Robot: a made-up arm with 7 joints. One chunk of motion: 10 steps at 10 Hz.
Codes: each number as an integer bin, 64 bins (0 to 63) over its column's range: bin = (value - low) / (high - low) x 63, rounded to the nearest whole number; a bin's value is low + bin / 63 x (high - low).
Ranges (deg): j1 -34..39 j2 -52..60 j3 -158..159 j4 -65..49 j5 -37..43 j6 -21..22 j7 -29..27
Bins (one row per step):
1: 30 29 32 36 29 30 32
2: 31 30 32 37 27 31 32
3: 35 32 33 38 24 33 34
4: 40 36 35 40 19 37 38
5: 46 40 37 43 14 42 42
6: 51 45 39 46 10 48 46
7: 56 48 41 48 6 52 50
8: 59 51 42 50 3 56 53
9: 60 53 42 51 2 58 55
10: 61 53 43 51 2 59 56
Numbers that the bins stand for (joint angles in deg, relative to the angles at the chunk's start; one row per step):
1: 0.76 -0.44 3.02 0.14 -0.17 -0.52 -0.56
2: 1.92 1.33 3.02 1.95 -2.71 0.16 -0.56
3: 6.56 4.89 8.05 3.76 -6.52 1.52 1.22
4: 12.35 12.00 18.11 7.38 -12.87 4.25 4.78
5: 19.30 19.11 28.17 12.81 -19.22 7.67 8.33
6: 25.10 28.00 38.24 18.24 -24.30 11.76 11.89
7: 30.89 33.33 48.30 21.86 -29.38 14.49 15.44
8: 34.37 38.67 53.33 25.48 -33.19 17.22 18.11
9: 35.52 42.22 53.33 27.29 -34.46 18.59 19.89
10: 36.68 42.22 58.37 27.29 -34.46 19.27 20.78

